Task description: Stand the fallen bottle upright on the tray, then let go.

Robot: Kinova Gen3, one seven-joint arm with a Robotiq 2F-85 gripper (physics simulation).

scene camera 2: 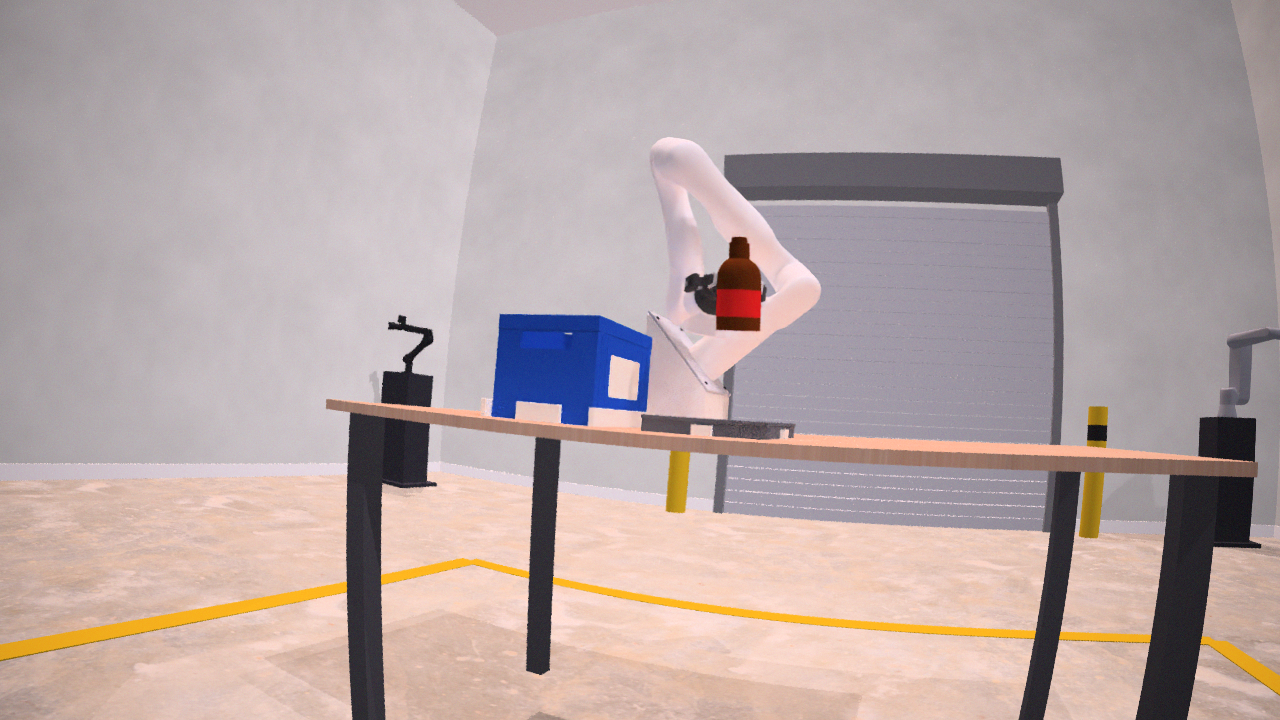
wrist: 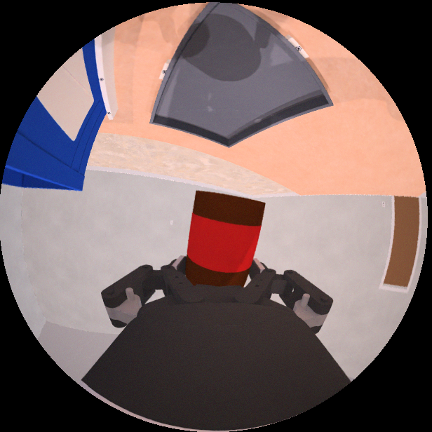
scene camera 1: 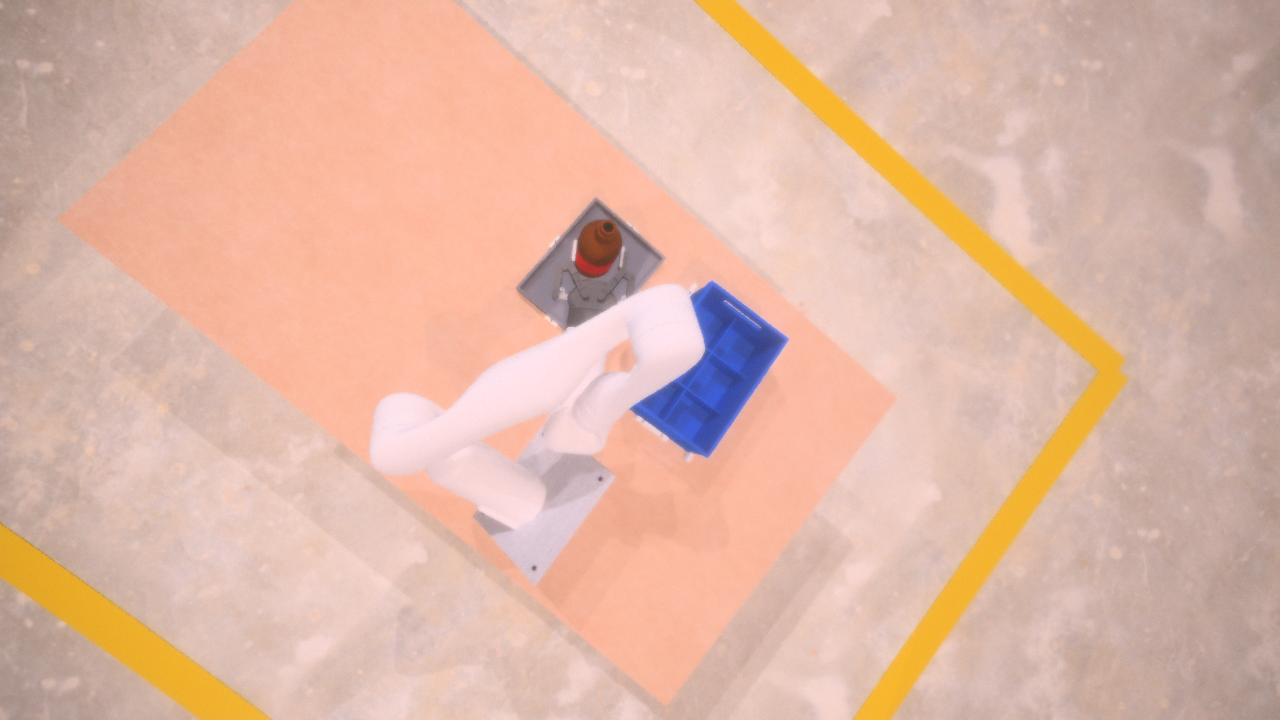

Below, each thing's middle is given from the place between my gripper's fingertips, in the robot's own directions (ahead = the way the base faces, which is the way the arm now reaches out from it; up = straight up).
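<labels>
The brown bottle (scene camera 2: 738,305), that one's right at my hand.
</labels>
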